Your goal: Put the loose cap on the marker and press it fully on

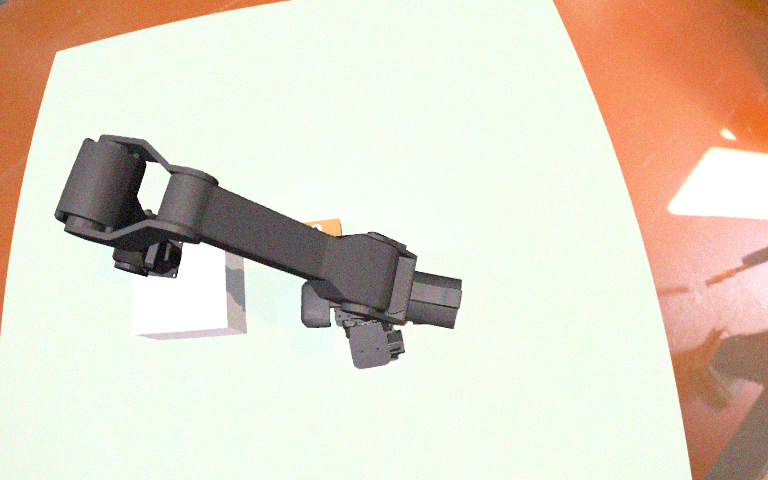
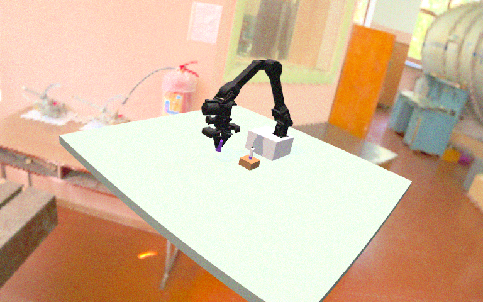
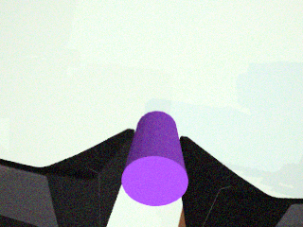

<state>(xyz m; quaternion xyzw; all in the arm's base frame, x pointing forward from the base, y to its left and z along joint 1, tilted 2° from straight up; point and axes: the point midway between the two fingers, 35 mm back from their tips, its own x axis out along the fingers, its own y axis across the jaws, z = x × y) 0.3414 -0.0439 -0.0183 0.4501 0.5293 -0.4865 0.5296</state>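
My gripper tip is now 11 cm to the right of the holder block, 10 cm past it and 3 cm above it. From my gripper tip the other things lie so: purple cap: 1 cm above.
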